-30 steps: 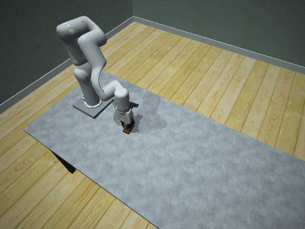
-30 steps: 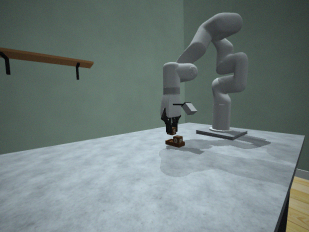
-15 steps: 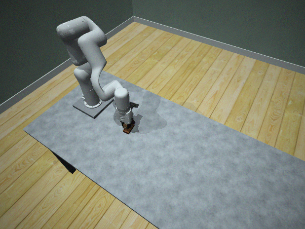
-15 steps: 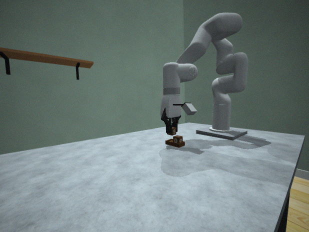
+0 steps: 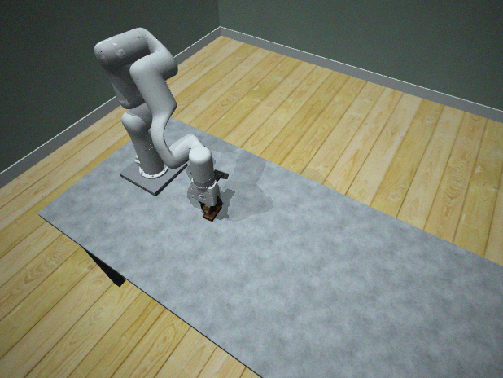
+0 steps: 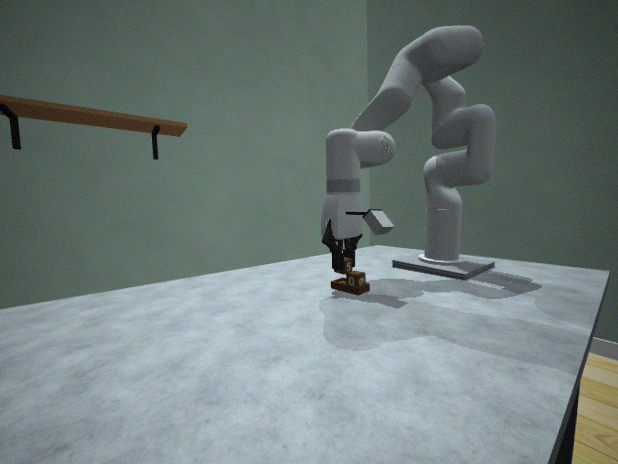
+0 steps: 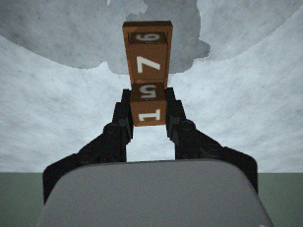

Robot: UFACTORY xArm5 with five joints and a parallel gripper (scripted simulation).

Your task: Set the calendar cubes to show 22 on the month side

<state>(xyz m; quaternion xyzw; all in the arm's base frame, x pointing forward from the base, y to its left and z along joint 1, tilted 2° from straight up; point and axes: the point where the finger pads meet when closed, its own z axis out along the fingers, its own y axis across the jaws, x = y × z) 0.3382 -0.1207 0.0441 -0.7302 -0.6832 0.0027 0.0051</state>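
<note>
Now: the brown calendar tray 6 cm below my hand and 2 cm to the left of it. Round my hand: date cube 1 cm below.
</note>
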